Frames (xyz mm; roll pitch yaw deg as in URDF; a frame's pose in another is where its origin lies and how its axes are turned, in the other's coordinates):
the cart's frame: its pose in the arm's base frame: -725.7 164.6 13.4 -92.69 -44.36 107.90
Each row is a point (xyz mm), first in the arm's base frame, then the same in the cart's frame.
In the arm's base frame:
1: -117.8 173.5 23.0
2: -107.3 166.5 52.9
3: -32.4 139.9 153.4
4: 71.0 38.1 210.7
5: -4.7 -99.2 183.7
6: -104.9 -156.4 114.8
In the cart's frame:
1: -120.8 -104.2 -586.7
2: -107.0 -132.0 -595.9
3: -71.3 -234.6 -663.9
4: -123.2 -362.2 -737.1
5: -218.8 -423.3 -625.6
6: -283.9 -395.9 -511.2

